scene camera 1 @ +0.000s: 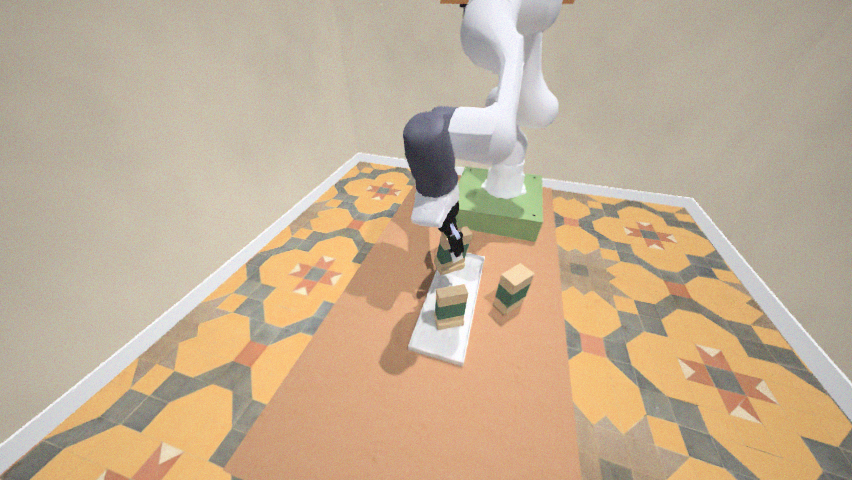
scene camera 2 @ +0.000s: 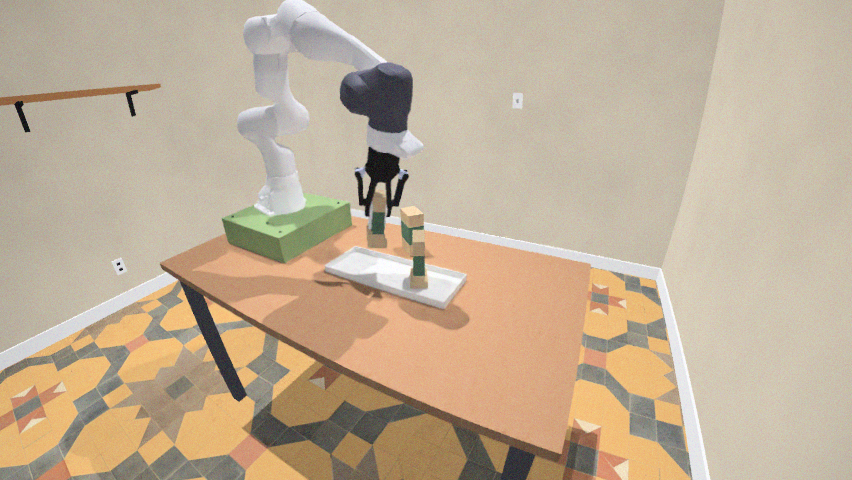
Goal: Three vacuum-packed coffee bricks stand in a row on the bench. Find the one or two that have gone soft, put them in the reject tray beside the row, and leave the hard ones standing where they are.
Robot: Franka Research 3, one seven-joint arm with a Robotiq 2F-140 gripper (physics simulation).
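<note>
My gripper (scene camera 1: 455, 249) (scene camera 2: 379, 219) is shut on a tan coffee brick with a green band (scene camera 1: 450, 266) (scene camera 2: 376, 239). It holds the brick upright and raised, over the robot-side end of the white reject tray (scene camera 1: 437, 345) (scene camera 2: 352, 261); the fingers hide part of the brick. A second coffee brick (scene camera 1: 450, 308) (scene camera 2: 419, 265) stands upright in the tray, toward the end away from the robot base. A third coffee brick (scene camera 1: 512, 290) (scene camera 2: 410, 231) stands upright on the bench beside the tray; in scene camera 2 the second brick partly hides it.
The green base block (scene camera 1: 500, 221) (scene camera 2: 286, 233) carries the arm at one end of the brown bench (scene camera 1: 381, 417) (scene camera 2: 506, 351). The arm's shadow falls across the bench beside the tray. A wooden rail (scene camera 2: 77, 93) is fixed to the wall behind.
</note>
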